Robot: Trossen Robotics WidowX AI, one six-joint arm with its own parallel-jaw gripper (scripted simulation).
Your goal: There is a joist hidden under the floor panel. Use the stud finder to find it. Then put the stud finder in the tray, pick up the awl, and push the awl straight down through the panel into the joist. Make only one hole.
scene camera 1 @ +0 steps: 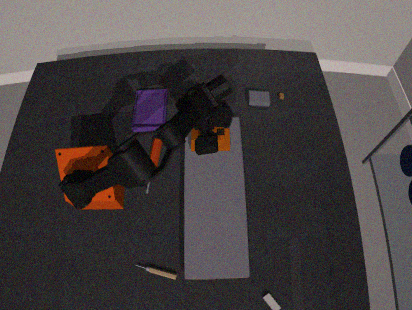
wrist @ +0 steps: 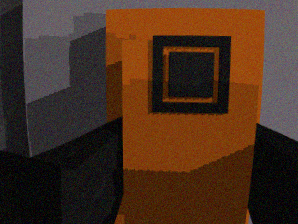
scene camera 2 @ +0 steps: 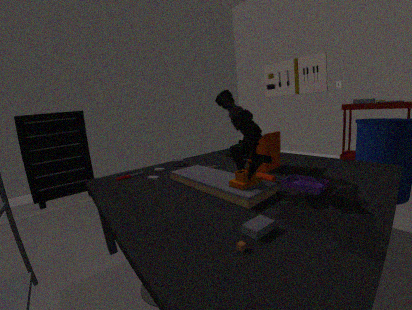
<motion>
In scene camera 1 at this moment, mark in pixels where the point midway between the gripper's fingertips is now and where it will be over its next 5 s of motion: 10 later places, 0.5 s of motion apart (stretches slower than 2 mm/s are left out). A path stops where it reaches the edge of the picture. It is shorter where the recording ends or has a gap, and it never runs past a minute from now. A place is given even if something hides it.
My gripper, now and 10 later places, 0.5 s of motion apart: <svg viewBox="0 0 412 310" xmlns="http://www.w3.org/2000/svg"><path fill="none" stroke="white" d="M213 137L213 130L212 132L213 144L213 155L214 167L215 179L215 192L215 205L215 218L215 231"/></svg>
</motion>
